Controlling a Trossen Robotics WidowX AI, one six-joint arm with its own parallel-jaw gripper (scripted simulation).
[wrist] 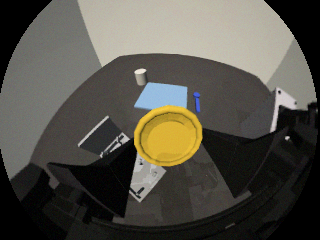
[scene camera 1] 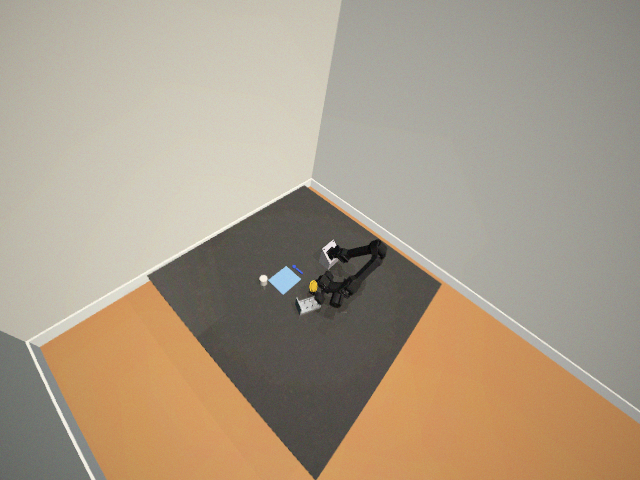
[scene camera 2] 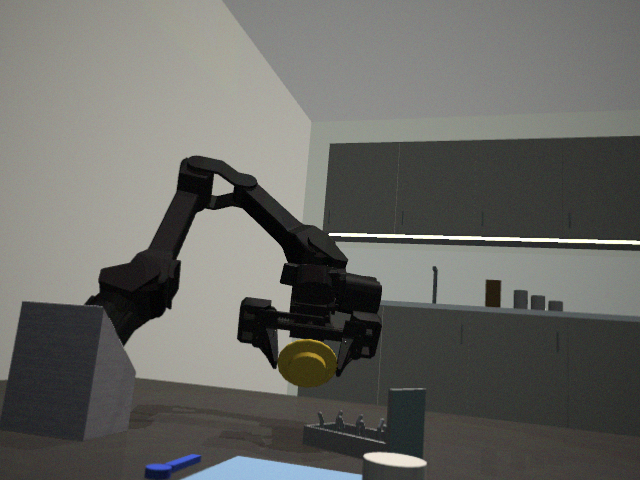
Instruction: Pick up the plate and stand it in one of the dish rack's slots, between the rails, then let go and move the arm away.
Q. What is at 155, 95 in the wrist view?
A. A light blue placemat.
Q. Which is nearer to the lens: the yellow plate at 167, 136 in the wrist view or the grey dish rack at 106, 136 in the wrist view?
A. The yellow plate.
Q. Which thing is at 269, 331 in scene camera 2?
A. My gripper.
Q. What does my gripper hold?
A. A yellow plate.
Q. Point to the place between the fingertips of my gripper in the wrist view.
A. At 168, 136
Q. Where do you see a yellow plate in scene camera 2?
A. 307, 363
